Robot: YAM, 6 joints.
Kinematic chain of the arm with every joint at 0, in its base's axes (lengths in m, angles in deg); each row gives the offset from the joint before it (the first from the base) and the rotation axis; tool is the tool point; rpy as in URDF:
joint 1: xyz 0 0 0.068 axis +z
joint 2: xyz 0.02 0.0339 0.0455 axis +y
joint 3: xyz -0.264 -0.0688 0 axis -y
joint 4: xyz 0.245 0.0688 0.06 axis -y
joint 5: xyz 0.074 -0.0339 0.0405 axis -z
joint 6: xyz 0.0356 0 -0.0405 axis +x
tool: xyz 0 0 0 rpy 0 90 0
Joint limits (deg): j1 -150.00..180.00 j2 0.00..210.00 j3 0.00..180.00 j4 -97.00..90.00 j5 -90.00..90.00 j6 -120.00..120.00
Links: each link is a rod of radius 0.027 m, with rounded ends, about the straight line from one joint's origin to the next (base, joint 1, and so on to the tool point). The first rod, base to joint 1, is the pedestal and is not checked.
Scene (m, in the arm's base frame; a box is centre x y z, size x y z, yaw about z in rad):
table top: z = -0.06
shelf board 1: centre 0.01 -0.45 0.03 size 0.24 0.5 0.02 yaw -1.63
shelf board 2: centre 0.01 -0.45 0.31 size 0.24 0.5 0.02 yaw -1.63
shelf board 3: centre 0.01 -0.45 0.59 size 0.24 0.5 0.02 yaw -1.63
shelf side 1: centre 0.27 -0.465 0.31 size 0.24 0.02 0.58 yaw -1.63
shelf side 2: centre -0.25 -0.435 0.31 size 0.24 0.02 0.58 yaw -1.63
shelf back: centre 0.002 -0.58 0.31 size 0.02 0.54 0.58 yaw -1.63
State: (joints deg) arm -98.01 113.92 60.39 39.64 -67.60 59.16
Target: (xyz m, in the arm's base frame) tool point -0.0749 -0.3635 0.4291
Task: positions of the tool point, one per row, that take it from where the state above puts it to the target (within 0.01 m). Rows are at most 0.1 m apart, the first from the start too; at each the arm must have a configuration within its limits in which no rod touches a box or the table.
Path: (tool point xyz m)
1: -0.0234 -0.3501 0.1828
2: -0.0198 -0.2916 0.1828
3: -0.0137 -0.2330 0.1725
4: -0.0386 -0.2591 0.2519
5: -0.0584 -0.2583 0.3401
6: -0.0670 -0.2308 0.4291
7: -0.0748 -0.2953 0.4367
8: -0.0749 -0.3635 0.4291

